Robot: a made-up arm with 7 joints. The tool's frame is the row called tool.
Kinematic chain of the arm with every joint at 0, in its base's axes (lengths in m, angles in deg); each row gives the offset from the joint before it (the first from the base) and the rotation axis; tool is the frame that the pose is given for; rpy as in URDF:
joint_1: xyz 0 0 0.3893 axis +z
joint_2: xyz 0 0 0 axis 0 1 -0.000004
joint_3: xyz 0 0 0.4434 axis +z
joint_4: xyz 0.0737 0 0 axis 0 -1 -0.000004
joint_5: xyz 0.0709 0 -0.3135 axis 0 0.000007 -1
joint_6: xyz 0 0 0 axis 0 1 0.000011
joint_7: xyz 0.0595 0 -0.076 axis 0 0.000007 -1
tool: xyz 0 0 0 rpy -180 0 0
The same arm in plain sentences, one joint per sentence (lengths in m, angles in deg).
The arm has seven revolute joints in a row. What follows holds with every joint at zero, and every direction is one of the base frame's. The first joint is mounted 0.3893 m along +z from the base frame's origin and turns about +z. The second joint is mounted at the same point as the first joint and turns about +y. The third joint is mounted 0.4434 m along +z from the second joint and turns about +z. The fourth joint is mounted 0.0737 m along +x from the third joint and turns about -y. The fifth joint is mounted 0.0709 m along +x and 0.3135 m along -z from the fourth joint and turns about -z. The sixth joint is mounted at the same point as the fifth joint and turns about +y. The seventh joint is mounted 0.0595 m along +x and 0.0760 m along -z from the sixth joint and turns about -z. The tool frame, which is the frame that the pose is given for, is mounted at the same point as the seventh joint; its axes are the base frame's turned by roll 180.00, pitch 0.00 and yaw 0.00 deg (as in URDF: about the fixed x, then y, then z).
